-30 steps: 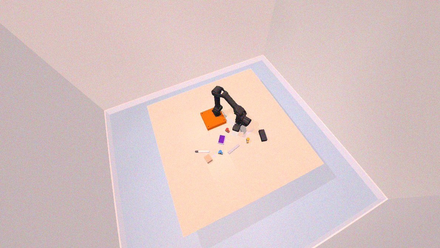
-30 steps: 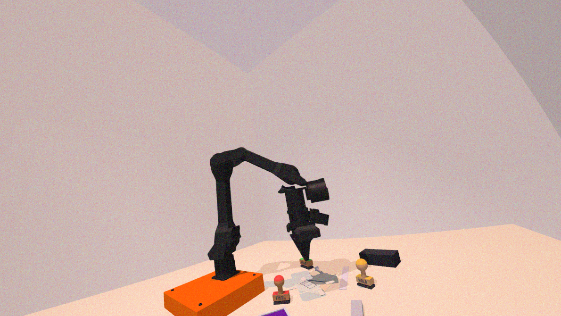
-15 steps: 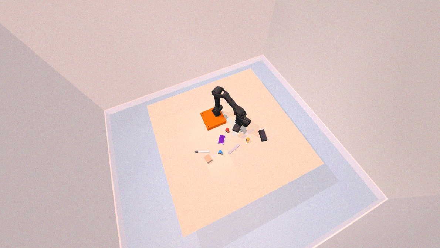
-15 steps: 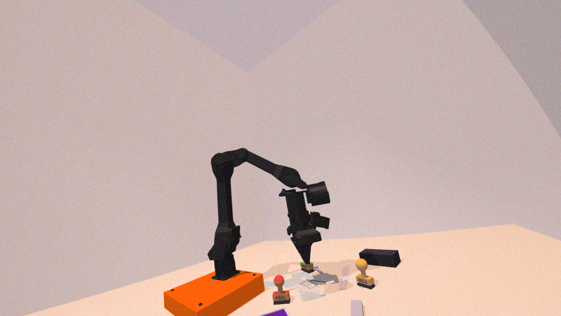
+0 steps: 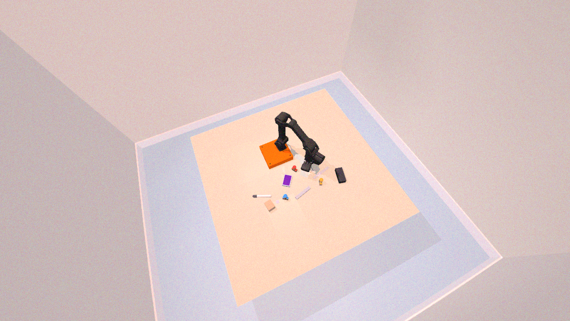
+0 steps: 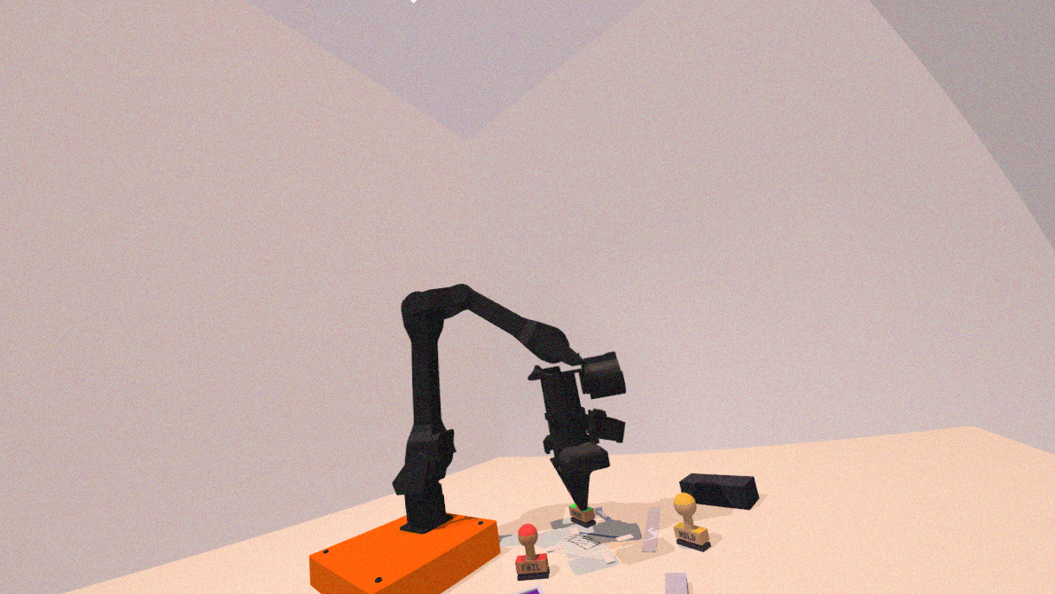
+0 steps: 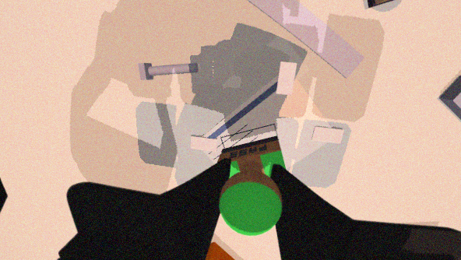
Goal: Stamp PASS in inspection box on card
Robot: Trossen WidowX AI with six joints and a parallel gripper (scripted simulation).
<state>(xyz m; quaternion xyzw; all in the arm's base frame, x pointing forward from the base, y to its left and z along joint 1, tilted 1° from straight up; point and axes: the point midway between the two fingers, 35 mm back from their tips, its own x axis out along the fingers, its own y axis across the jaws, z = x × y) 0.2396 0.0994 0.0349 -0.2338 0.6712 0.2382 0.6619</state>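
Now: gripper tip 5 cm above the card, 1 cm to the left of it and 1 cm short of it. Round my gripper tip: red-topped stamp (10 cm to the right, 3 cm below, 3 cm behind); then bolt (9 cm to the left, 5 cm below, 1 cm behind); then green-knobbed stamp (right at my gripper tip).
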